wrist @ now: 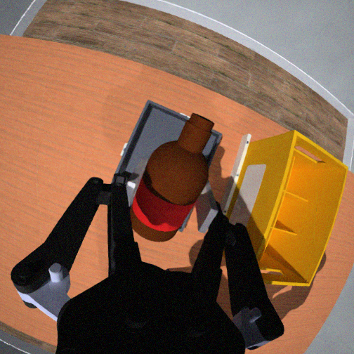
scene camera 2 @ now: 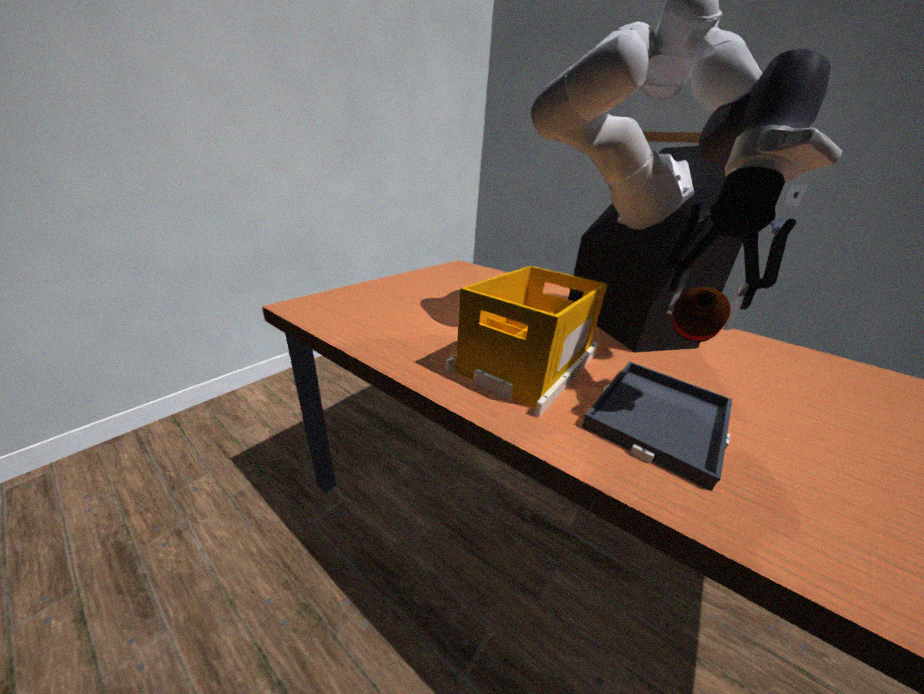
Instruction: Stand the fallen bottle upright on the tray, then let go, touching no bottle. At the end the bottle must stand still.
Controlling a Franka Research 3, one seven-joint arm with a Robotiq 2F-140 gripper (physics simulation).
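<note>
A brown bottle with a red label (scene camera 2: 701,317) (wrist: 175,172) is held in the air, off the tray. In the scene view its neck end faces the camera, so it is tilted well away from upright; in the wrist view the neck points up and slightly right. My gripper (scene camera 2: 708,298) (wrist: 172,178) is shut on the bottle around the label, one pad on each side. The dark grey tray (scene camera 2: 672,418) (wrist: 161,129) lies on the table, lower than the bottle and nearer the camera in the scene view. In the wrist view the bottle hides part of it.
A yellow crate (scene camera 2: 501,351) (wrist: 271,192) with inner dividers stands beside the tray, left of it in the scene view and right in the wrist view. White strips (scene camera 2: 556,389) (wrist: 237,175) line its base. The wooden table (scene camera 2: 821,448) (wrist: 55,125) has its front edge beyond the tray.
</note>
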